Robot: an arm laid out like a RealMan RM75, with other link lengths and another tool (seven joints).
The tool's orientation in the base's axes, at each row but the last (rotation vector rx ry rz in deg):
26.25 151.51 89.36
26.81 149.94 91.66
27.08 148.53 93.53
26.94 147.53 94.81
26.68 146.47 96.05
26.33 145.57 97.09
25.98 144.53 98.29
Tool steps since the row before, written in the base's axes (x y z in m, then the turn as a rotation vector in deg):
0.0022 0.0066 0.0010 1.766 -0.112 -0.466
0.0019 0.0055 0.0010 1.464 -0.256 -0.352
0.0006 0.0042 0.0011 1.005 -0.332 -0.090
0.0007 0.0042 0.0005 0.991 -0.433 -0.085
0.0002 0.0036 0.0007 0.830 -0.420 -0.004
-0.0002 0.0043 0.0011 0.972 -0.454 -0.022
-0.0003 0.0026 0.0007 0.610 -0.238 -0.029
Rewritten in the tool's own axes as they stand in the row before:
-0.0002 0.0044 0.0055 -1.772 -0.041 0.454
-0.0002 0.0036 0.0046 -1.510 -0.073 0.219
0.0007 0.0028 0.0033 -1.061 0.022 -0.054
0.0006 0.0022 0.0036 -1.075 -0.016 -0.147
0.0009 0.0020 0.0030 -0.908 0.026 -0.202
0.0015 0.0025 0.0034 -1.055 0.029 -0.196
0.0011 0.0015 0.0020 -0.651 0.020 -0.075

